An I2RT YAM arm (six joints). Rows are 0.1 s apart.
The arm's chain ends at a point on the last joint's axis. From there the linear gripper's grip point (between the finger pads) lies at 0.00 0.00 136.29 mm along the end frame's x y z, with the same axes.
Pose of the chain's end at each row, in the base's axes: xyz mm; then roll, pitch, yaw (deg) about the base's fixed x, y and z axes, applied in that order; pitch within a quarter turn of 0, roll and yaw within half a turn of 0:
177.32 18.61 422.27 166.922 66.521 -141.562
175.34 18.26 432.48 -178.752 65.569 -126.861
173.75 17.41 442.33 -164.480 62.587 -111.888
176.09 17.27 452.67 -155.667 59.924 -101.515
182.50 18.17 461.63 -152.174 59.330 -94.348
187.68 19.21 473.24 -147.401 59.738 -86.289
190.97 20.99 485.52 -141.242 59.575 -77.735
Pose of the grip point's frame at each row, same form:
253.52 118.46 369.38 166.922 66.521 -141.562
252.13 115.74 376.12 -178.752 65.569 -126.861
251.05 111.99 381.87 -164.480 62.587 -111.888
252.57 111.36 390.44 -155.667 59.924 -101.515
253.80 116.72 400.15 -152.174 59.330 -94.348
254.53 122.93 415.38 -147.401 59.738 -86.289
254.88 128.67 431.70 -141.242 59.575 -77.735

